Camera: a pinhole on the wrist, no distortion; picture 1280 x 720 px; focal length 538.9 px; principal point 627.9 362.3 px. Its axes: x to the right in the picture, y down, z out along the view. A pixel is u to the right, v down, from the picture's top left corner.
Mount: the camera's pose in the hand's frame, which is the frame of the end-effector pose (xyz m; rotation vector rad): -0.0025 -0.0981 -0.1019 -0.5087 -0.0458 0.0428
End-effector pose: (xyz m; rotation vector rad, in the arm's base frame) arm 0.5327 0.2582 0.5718 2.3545 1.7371 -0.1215
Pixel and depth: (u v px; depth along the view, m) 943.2 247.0 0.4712
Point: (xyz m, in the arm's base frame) 0.6843 0.3952 0.1730
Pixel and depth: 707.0 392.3 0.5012
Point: 0.7301 0.1784 0.2689
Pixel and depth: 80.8 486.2 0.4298
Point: 0.5712 -0.2706 0.4769
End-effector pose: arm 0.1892 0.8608 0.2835 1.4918 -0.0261 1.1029
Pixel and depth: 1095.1 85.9 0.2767
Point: 0.4864 0.8380 0.4051
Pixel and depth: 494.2 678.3 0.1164
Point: 0.1371 0.8612 0.2653
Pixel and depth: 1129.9 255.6 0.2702
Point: 0.4190 0.8602 0.4595
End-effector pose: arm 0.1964 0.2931 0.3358 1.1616 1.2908 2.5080
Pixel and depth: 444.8 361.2 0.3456
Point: 0.4398 0.3273 0.3698
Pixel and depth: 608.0 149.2 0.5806
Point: 0.5687 0.6253 0.4767
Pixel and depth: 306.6 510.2 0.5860
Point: 0.7584 0.1530 0.4461
